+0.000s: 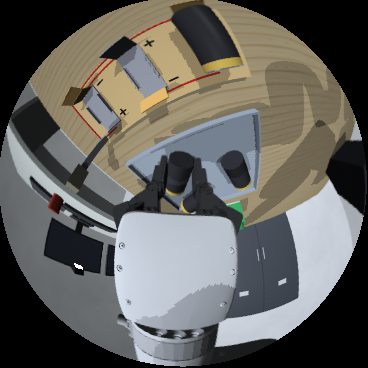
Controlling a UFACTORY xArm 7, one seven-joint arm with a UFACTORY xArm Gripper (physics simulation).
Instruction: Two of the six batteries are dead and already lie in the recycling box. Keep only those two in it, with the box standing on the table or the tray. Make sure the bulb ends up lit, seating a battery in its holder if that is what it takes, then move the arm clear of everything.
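Places are measured from the arm's base along level axes (x ahead, y left, z up), in metres.
Pixels of known places: gripper, fingertip midpoint: (180,163).
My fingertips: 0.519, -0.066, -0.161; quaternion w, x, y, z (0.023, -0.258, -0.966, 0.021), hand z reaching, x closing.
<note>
For each thing: its top centre in the pictures, then the offset to it from my fingertips, as dx, dy, dz. "*": a spot on its surface instead.
- dark battery, top centre: (177,183) +0.014, +0.019, +0.014
- blue-grey tray, surface spot: (258,135) * -0.116, +0.005, -0.012
- second battery, top centre: (240,179) -0.073, +0.053, +0.014
- third battery, top centre: (196,207) +0.017, +0.104, +0.014
- holder board, surface spot: (181,62) * -0.054, -0.107, -0.013
- large black battery, top centre: (213,31) -0.082, -0.120, +0.023
- left bay, surface spot: (101,107) * +0.044, -0.116, -0.011
- green recycling box, top centre: (219,231) -0.004, +0.251, +0.037
- dark connector, surface spot: (77,176) * +0.066, -0.083, +0.059
My gripper (180,163) is shut on a dark battery (178,175) with a gold end, over the blue-grey tray (258,135). A second battery (234,166) lies in the tray to the right. A third battery (188,205) is mostly hidden behind the right finger. The holder board (181,62) has a large black battery (207,40) in its right bay; its middle bay (142,70) and left bay (101,107) are empty. A small part of the green recycling box (236,209) shows behind the gripper; its contents are hidden. I cannot make out the bulb.
The wooden table (285,45) carries the tray and board. A dark connector (77,176) on a cable lies left of the board. A black object (349,172) stands at the right edge. A red part (56,203) and a dark cabinet (272,265) are farther away.
</note>
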